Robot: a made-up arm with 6 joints.
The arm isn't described. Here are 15 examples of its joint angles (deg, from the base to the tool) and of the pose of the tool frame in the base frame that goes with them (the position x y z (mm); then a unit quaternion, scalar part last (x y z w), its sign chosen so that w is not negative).
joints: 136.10 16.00 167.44 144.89 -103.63 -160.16
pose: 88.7 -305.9 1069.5 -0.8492 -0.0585 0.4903 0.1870
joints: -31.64 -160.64 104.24 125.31 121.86 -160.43
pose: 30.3 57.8 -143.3 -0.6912 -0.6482 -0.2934 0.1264
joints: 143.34 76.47 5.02 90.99 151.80 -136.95
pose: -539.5 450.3 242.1 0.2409 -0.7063 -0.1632 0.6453
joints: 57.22 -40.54 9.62 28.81 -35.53 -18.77
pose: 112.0 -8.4 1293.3 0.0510 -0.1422 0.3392 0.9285
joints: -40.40 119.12 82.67 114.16 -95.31 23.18
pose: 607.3 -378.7 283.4 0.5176 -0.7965 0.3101 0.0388
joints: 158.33 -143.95 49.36 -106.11 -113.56 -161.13
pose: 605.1 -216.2 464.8 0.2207 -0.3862 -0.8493 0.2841
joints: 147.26 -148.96 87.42 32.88 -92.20 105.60
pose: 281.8 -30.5 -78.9 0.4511 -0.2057 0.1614 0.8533
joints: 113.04 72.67 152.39 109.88 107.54 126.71
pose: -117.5 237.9 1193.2 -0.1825 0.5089 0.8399 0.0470
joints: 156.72 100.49 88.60 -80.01 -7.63 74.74
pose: -644.1 355.9 319.2 -0.1047 0.0750 0.9816 0.1411
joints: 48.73 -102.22 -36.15 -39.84 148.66 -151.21
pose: 105.0 -8.5 1016.2 0.0077 0.4875 -0.6098 0.6249
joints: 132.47 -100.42 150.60 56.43 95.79 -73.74
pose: 275.6 -79.0 127.1 0.0833 -0.6992 -0.7096 0.0248
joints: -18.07 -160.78 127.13 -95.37 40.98 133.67
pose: -117.3 95.9 -89.2 -0.3302 0.6987 -0.1747 0.6101
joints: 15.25 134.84 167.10 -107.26 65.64 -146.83
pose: 594.3 288.2 521.3 -0.6345 0.2675 -0.2760 0.6706
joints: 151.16 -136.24 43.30 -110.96 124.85 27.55
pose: 513.6 -380.7 571.1 -0.5427 -0.7176 0.2269 0.3729
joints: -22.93 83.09 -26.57 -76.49 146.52 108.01
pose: -30.6 13.9 208.6 -0.7614 0.4077 -0.5031 0.0295
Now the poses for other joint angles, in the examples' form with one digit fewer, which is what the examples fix.
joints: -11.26 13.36 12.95 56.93 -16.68 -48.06
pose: 498 -158 1077 -0.068 0.099 -0.211 0.970
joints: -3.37 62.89 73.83 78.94 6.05 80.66
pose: 648 -45 980 -0.980 -0.041 -0.099 0.168
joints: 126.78 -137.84 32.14 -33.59 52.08 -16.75
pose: 432 -356 616 -0.802 0.293 0.155 0.497
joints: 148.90 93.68 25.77 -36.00 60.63 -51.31
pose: -274 333 135 0.206 0.495 0.694 0.481
